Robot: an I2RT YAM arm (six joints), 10 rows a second.
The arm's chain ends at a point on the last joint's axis. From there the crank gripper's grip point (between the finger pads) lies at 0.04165 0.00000 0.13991 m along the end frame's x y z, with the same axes.
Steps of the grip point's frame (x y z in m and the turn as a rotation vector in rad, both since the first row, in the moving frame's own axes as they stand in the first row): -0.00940, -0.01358, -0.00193, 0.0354, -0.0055, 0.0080; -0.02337, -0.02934, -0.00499, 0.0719, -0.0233, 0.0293; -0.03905, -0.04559, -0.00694, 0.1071, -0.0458, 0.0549; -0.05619, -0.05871, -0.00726, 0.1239, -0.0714, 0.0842; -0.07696, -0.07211, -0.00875, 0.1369, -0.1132, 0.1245; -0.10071, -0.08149, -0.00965, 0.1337, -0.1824, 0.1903; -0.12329, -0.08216, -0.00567, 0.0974, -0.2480, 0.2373; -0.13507, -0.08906, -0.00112, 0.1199, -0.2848, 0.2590; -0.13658, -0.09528, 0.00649, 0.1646, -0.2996, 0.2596
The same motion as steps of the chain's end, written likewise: -0.00865, -0.00895, -0.00208, 0.0354, -0.0055, 0.0080; -0.02023, -0.02043, -0.00560, 0.0719, -0.0233, 0.0293; -0.03296, -0.03265, -0.00802, 0.1071, -0.0458, 0.0549; -0.04672, -0.04434, -0.00901, 0.1239, -0.0714, 0.0842; -0.06185, -0.05695, -0.01158, 0.1369, -0.1132, 0.1245; -0.07589, -0.06795, -0.01411, 0.1337, -0.1824, 0.1903; -0.08850, -0.07392, -0.01134, 0.0974, -0.2480, 0.2373; -0.09539, -0.07744, -0.00671, 0.1199, -0.2848, 0.2590; -0.09566, -0.07707, 0.00156, 0.1646, -0.2996, 0.2596
